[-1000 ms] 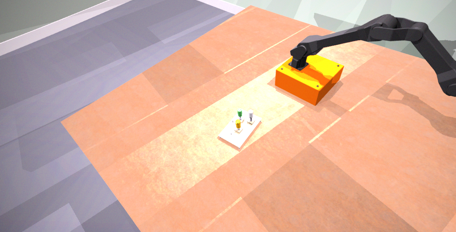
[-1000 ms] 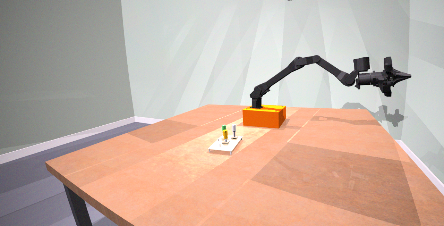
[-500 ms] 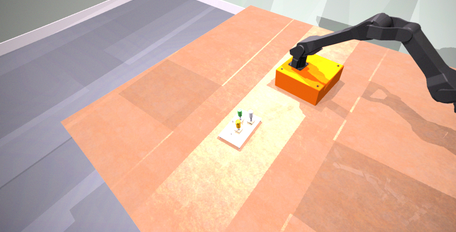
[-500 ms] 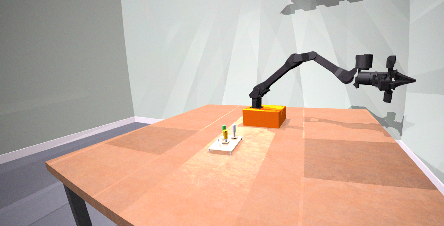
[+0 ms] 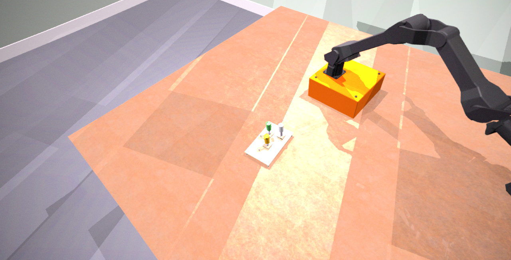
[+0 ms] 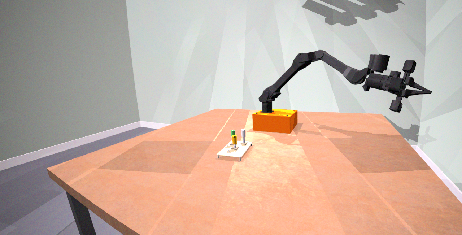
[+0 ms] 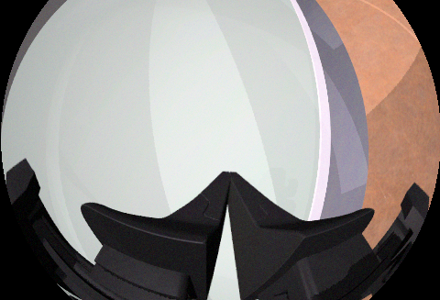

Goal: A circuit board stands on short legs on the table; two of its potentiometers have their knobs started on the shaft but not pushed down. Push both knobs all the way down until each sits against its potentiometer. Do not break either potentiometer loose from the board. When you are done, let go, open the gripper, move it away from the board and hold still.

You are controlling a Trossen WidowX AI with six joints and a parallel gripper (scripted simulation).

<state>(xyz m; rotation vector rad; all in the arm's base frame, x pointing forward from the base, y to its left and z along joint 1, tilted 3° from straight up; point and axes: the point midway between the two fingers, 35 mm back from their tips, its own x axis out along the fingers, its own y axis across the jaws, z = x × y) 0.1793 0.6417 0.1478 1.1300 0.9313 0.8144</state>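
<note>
My gripper tip is 170 mm short of the green knob, 690 mm to the left of it and 150 mm above it. Also, from my gripper tip: yellow knob 210 mm ahead, 660 mm to the right, 160 mm below.
</note>
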